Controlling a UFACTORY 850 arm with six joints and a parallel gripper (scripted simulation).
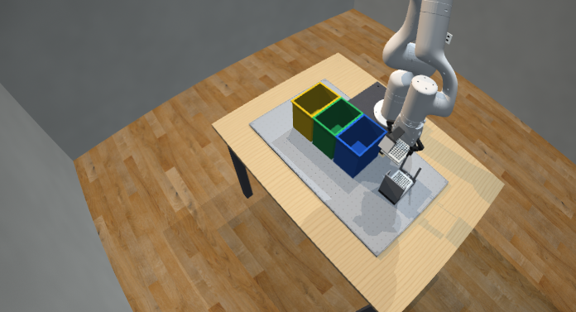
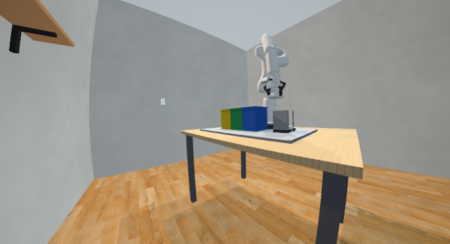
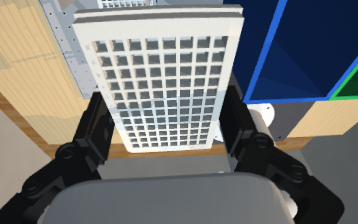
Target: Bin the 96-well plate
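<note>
Right now the green bin is 2 cm ahead of my hand, 29 cm to the right of it and 16 cm below it. The rest, counted from my hand: blue bin (2 cm ahead, 16 cm to the right, 16 cm below); yellow bin (2 cm ahead, 42 cm to the right, 16 cm below).
</note>
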